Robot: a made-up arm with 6 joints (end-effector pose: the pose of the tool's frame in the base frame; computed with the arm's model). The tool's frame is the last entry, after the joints. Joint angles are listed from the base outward.
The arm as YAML. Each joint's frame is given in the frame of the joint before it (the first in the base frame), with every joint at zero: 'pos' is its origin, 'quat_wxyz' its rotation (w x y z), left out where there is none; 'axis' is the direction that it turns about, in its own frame. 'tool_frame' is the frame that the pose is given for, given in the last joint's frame.
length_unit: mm
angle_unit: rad
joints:
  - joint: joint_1
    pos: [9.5, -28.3, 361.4]
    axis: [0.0, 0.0, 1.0]
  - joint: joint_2
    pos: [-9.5, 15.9, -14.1]
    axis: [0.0, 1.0, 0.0]
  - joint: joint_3
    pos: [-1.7, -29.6, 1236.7]
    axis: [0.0, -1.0, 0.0]
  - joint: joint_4
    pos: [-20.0, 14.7, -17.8]
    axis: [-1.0, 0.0, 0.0]
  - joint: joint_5
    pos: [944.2, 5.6, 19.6]
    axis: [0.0, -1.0, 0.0]
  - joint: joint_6
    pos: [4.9, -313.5, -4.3]
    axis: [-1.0, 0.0, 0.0]
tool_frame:
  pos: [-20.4, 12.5, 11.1]
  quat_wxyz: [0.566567, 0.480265, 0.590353, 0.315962]
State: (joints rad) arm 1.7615 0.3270 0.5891 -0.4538 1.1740 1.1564
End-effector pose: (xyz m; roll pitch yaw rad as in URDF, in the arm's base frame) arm 0.0169 1.3182 1.6193 0.6527 -0.0132 1.9229
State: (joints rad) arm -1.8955 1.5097 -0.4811 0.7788 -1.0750 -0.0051
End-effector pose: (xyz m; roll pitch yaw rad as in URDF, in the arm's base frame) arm -0.4981 -0.9605 -0.5061 -1.6612 -0.6268 0.6188
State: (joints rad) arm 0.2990 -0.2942 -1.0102 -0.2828 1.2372 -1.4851
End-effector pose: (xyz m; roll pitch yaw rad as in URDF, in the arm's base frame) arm 0.3409 -0.2469 0.8581 0.6851 -1.1320 2.5979
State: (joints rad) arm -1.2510 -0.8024 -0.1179 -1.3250 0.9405 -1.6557
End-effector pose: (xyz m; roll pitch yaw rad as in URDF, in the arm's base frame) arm -0.0707 -0.0657 1.5283 -0.7853 0.1121 2.4845
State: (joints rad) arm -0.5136 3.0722 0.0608 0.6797 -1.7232 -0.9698
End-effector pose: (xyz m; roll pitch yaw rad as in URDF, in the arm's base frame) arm -0.8181 0.1867 -1.2092 -0.2468 -0.6291 1.9229
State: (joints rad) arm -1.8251 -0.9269 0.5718 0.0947 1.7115 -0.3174
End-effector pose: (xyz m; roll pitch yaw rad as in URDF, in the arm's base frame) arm -0.0396 0.9628 2.0033 -1.4331 -0.0445 -0.2414
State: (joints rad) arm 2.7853 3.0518 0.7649 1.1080 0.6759 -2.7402
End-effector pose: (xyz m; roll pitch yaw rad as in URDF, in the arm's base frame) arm 0.3341 0.0018 -1.7561 -2.2619 0.3324 3.0295
